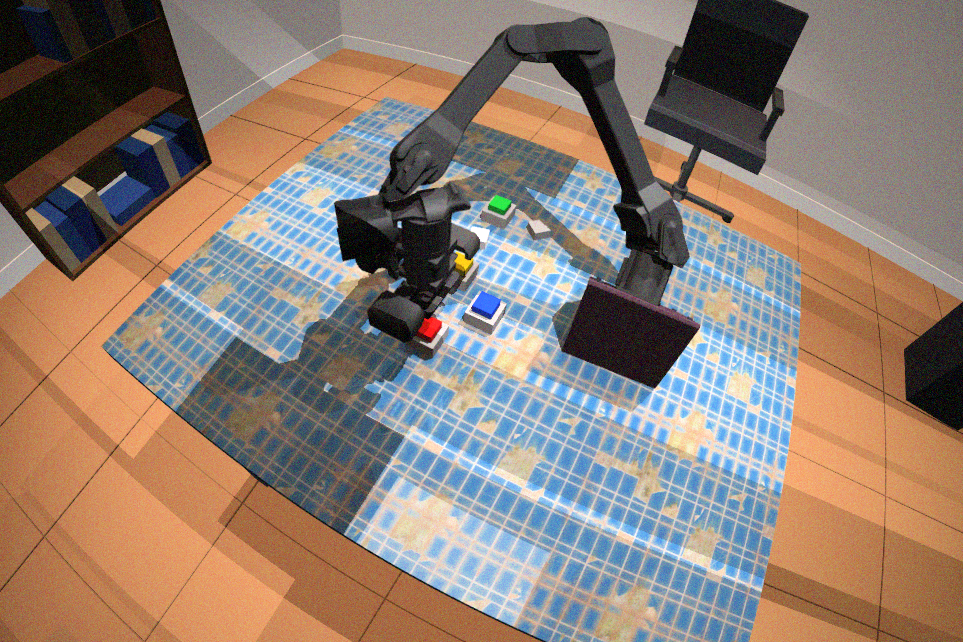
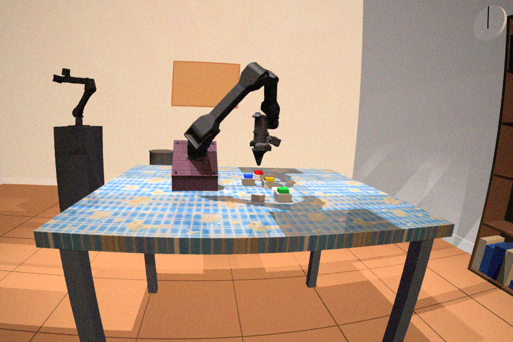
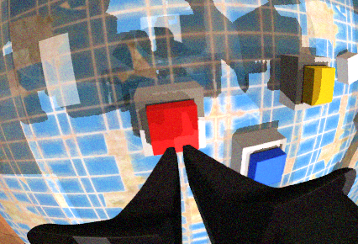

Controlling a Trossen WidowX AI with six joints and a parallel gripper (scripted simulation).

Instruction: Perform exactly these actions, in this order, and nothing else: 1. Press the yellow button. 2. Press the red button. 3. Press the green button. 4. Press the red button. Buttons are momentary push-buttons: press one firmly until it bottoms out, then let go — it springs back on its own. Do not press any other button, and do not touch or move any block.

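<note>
My gripper tip is 3 cm above the red button. Round my gripper tip: green button: 30 cm to the right, 5 cm ahead, 3 cm below; blue button: 8 cm to the right, 5 cm behind, 3 cm below; yellow button: 13 cm to the right, 3 cm below, 3 cm ahead.
</note>
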